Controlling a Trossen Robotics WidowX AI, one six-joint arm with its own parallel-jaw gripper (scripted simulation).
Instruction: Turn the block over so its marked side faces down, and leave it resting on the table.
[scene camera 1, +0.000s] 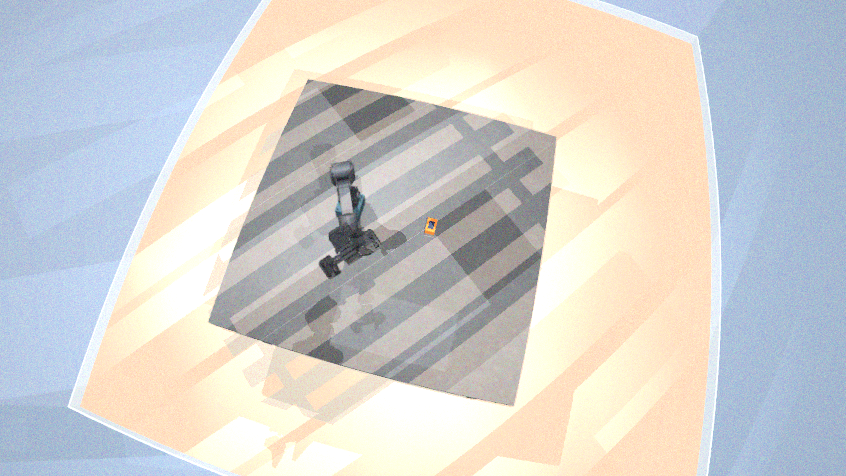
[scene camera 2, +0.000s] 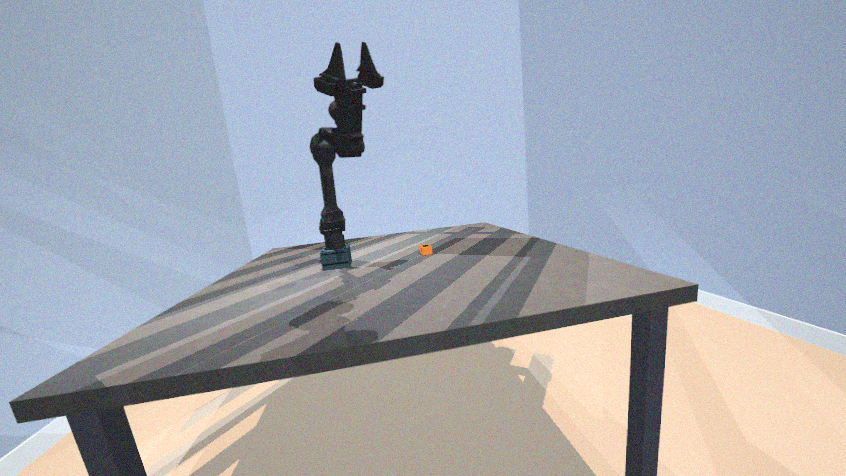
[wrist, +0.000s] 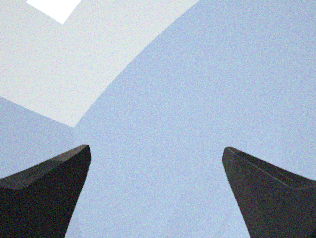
Note:
My gripper (scene camera 2: 351, 42) is open, holding nothing.
My gripper also shows in scene camera 1 (scene camera 1: 347, 261) and in the wrist view (wrist: 158, 154).

